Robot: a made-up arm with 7 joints.
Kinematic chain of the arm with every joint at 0, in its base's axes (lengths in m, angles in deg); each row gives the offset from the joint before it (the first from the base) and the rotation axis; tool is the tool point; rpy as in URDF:
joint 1: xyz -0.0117 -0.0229 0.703 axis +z
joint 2: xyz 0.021 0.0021 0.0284 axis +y
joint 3: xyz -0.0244 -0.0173 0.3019 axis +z
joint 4: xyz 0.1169 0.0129 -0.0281 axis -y
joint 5: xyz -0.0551 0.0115 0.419 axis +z
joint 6: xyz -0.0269 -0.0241 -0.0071 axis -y
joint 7: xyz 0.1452 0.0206 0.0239 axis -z
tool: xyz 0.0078 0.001 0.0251 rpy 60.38 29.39 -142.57
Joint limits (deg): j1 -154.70..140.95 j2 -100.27..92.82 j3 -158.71..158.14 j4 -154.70..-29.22 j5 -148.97..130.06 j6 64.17..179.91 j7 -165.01..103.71
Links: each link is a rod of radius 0.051 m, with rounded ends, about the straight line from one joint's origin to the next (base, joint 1, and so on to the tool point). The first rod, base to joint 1, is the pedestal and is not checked.
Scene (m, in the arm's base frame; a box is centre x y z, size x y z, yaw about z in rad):
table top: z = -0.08
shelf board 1: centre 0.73 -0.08 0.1 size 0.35 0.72 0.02 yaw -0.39
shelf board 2: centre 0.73 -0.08 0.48 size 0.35 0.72 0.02 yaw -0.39
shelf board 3: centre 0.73 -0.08 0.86 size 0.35 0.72 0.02 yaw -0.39
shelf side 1: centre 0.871 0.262 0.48 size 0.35 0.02 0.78 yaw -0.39
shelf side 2: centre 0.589 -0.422 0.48 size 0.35 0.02 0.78 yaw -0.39
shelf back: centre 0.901 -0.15 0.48 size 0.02 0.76 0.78 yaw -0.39
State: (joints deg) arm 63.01 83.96 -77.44 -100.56 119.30 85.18 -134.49
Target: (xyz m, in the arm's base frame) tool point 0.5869 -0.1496 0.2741
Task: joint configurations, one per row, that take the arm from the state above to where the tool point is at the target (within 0.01 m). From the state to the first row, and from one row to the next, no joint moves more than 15 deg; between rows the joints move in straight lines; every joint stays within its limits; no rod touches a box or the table.
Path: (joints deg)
1: 75.96 82.48 -74.91 -112.67 121.99 94.19 -135.01
2: 88.90 80.99 -72.38 -124.79 124.68 103.20 -135.52
3: 101.85 79.51 -69.84 -136.90 127.37 112.22 -136.04
4: 114.80 78.02 -67.31 -149.01 130.06 121.23 -136.56
5: 100.94 77.88 -59.13 -141.06 128.11 111.13 -136.03
6: 87.09 77.74 -50.94 -133.10 126.16 101.03 -135.51
7: 73.23 77.60 -42.75 -125.14 124.20 90.93 -134.99
8: 59.38 77.47 -34.56 -117.18 122.25 80.84 -134.47
9: 53.87 82.58 -38.21 -106.72 121.05 78.65 -134.06
10: 48.37 87.70 -41.86 -96.26 119.85 76.46 -133.64
11: 42.86 92.82 -45.51 -85.80 118.65 74.28 -133.23

